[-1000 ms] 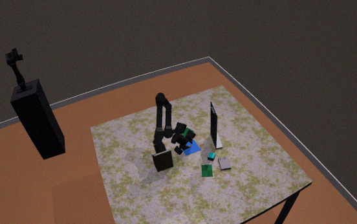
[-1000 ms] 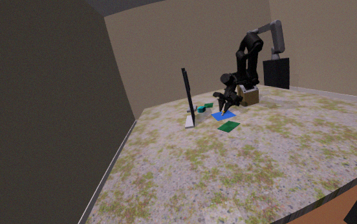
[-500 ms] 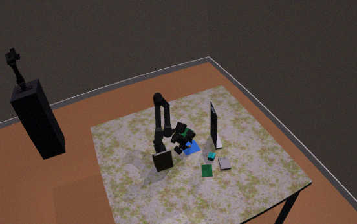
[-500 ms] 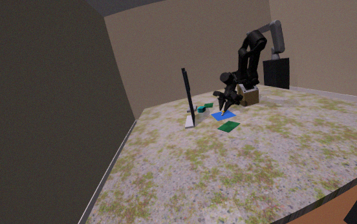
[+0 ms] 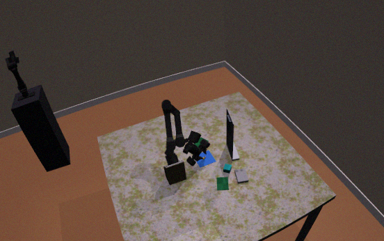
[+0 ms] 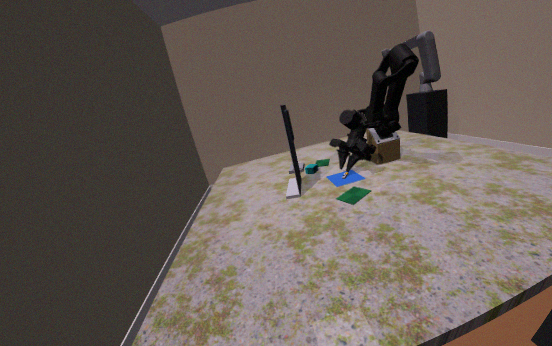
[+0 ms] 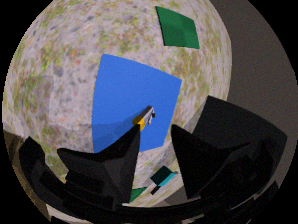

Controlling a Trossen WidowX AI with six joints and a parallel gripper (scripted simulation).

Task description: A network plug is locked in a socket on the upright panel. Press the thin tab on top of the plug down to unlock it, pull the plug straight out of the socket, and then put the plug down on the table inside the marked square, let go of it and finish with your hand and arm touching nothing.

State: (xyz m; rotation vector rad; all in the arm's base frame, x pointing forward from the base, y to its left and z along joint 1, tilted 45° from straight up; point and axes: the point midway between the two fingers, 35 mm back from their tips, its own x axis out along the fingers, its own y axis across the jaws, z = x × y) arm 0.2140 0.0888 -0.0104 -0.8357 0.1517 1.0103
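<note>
Right now my gripper tip is 20 mm above the network plug. From my gripper tip the other things lie so: green patch: 150 mm to the left, 40 mm ahead, 30 mm below; then blue marked square: 30 mm below; then teal cube: 160 mm to the right, 100 mm ahead, 20 mm below.
</note>
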